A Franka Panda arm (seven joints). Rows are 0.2 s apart.
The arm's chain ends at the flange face. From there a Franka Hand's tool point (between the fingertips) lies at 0.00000 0.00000 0.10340 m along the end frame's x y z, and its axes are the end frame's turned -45 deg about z.
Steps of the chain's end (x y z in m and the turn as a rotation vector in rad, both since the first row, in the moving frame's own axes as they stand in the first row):
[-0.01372 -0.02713 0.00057 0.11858 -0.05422 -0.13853]
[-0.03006 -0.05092 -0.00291 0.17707 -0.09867 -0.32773]
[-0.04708 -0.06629 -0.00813 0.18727 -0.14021 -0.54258]
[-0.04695 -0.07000 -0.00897 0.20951 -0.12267 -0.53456]
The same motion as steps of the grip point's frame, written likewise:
[0.01329 -0.04177 -0.00031 0.12219 0.04551 -0.13853]
[0.01708 -0.07785 -0.00501 0.19498 0.05544 -0.32773]
[0.01052 -0.10365 -0.01088 0.23156 0.03328 -0.54258]
[0.01598 -0.10726 -0.01193 0.23489 0.06141 -0.53456]

